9 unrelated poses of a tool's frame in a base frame.
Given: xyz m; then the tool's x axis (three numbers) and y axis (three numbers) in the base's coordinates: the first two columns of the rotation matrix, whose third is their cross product.
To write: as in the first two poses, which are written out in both.
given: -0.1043, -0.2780, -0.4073, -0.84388, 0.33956, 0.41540, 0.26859, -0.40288, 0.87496
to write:
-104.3, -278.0, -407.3
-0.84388, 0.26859, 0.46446
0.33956, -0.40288, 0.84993
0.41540, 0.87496, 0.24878

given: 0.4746, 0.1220, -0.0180, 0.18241, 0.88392, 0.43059, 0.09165, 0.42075, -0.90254
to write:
474.6, 122.0, -18.0
0.18241, 0.09165, -0.97894
0.88392, 0.42075, 0.20410
0.43059, -0.90254, -0.00426

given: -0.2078, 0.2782, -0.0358, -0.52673, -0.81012, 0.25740, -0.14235, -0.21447, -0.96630
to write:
-207.8, 278.2, -35.8
-0.52673, -0.14235, 0.83802
-0.81012, -0.21447, -0.54562
0.25740, -0.96630, -0.00235

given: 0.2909, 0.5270, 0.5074, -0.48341, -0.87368, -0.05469, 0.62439, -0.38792, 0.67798
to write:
290.9, 527.0, 507.4
-0.48341, 0.62439, -0.61355
-0.87368, -0.38792, 0.29359
-0.05469, 0.67798, 0.73304

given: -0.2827, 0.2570, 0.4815, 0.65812, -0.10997, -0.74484, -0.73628, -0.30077, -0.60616
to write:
-282.7, 257.0, 481.5
0.65812, -0.73628, -0.15737
-0.10997, -0.30077, 0.94734
-0.74484, -0.60616, -0.27891

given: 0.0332, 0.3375, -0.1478, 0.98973, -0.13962, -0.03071, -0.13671, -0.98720, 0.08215
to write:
33.2, 337.5, -147.8
0.98973, -0.13671, -0.04179
-0.13962, -0.98720, -0.07711
-0.03071, 0.08215, -0.99615

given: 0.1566, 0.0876, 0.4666, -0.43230, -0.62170, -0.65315, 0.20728, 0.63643, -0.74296
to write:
156.6, 87.6, 466.6
-0.43230, 0.20728, 0.87758
-0.62170, 0.63643, -0.45657
-0.65315, -0.74296, -0.14626

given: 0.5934, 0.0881, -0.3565, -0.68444, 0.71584, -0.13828, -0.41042, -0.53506, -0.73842
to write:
593.4, 88.1, -356.5
-0.68444, -0.41042, -0.60258
0.71584, -0.53506, -0.44865
-0.13828, -0.73842, 0.66001

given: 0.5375, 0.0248, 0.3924, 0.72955, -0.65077, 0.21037, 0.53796, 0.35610, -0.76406
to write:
537.5, 24.8, 392.4
0.72955, 0.53796, 0.42231
-0.65077, 0.35610, 0.67059
0.21037, -0.76406, 0.60988

